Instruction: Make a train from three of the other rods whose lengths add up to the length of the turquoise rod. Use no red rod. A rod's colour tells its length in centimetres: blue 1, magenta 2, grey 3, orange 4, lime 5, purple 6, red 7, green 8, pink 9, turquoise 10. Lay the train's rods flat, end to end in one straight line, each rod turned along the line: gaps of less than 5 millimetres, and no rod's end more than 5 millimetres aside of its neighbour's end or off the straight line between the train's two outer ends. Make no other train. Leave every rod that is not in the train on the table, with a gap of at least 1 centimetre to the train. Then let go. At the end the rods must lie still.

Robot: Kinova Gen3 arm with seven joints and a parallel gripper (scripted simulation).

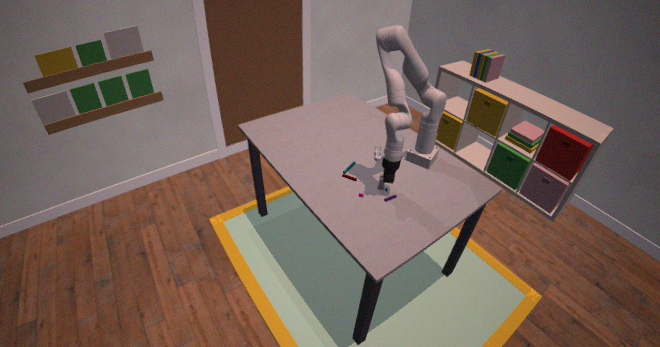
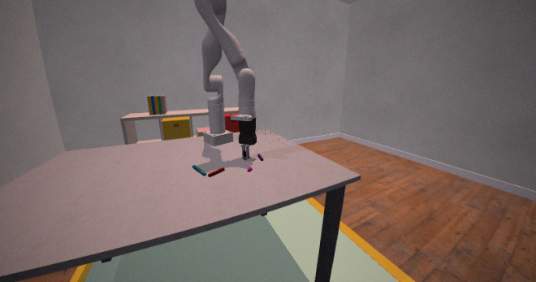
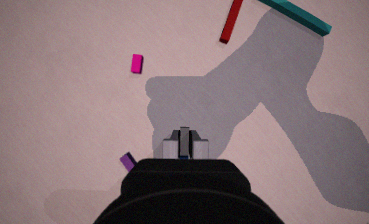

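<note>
Right now the blue rod is 2 cm behind my hand, 2 cm to the left of it and 2 cm below it. The rest, counted from my hand: grey rod 2 cm below; then magenta rod 10 cm ahead, 2 cm to the right, 2 cm below; then purple rod 7 cm to the left, 2 cm below.
</note>
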